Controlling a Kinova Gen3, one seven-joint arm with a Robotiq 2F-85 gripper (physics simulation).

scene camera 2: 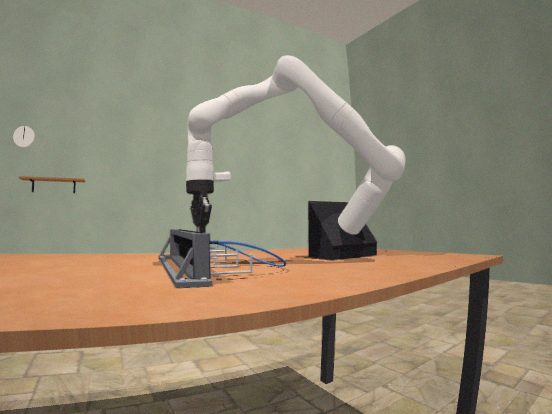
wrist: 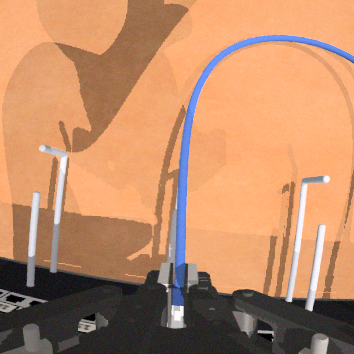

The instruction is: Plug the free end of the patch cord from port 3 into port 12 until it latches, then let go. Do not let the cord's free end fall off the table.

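Seen in the pictures: gripper, fingertip midpoint: (wrist: 178,278); arm's base, link origin: (scene camera 2: 349,224).
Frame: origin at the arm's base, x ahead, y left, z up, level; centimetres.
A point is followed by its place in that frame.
Note:
The blue patch cord (scene camera 2: 284,263) @[x 38.0, y 12.2, z -9.3 cm] (wrist: 183,165) @[x 46.8, y -3.3, z -5.1 cm] arcs out behind the panel and runs back between the fingers. Its clear plug (wrist: 177,316) @[x 55.5, y -4.2, z -2.9 cm] shows at the cord's end, low in the wrist view, between the dark finger parts. My gripper (scene camera 2: 201,229) (wrist: 178,278) @[x 53.5, y -4.0, z -3.9 cm] points down at the top of the grey patch panel (scene camera 2: 201,257) @[x 62.5, y 18.6, z -5.8 cm], close behind its face, and is shut on the cord's plug end. In the wrist view a black strip of the panel (wrist: 17,274) @[x 54.2, y -16.9, z -7.3 cm] and white port labels show at lower left. The gripper hides the port at the plug, so seating and latching cannot be told.
Light wire cable guides (scene camera 2: 251,264) @[x 50.1, y 16.6, z -8.2 cm] (wrist: 59,200) @[x 48.5, y -13.7, z -9.6 cm] (wrist: 298,225) @[x 51.9, y 5.7, z -9.6 cm] stick out from the back of the panel, on both sides of the gripper. The cord's loop hangs over the wooden table (scene camera 2: 100,295) @[x 82.4, y 21.6, z -11.3 cm]. The arm's black base mount (scene camera 2: 320,232) @[x 11.8, y -2.5, z -2.4 cm] stands farther right.

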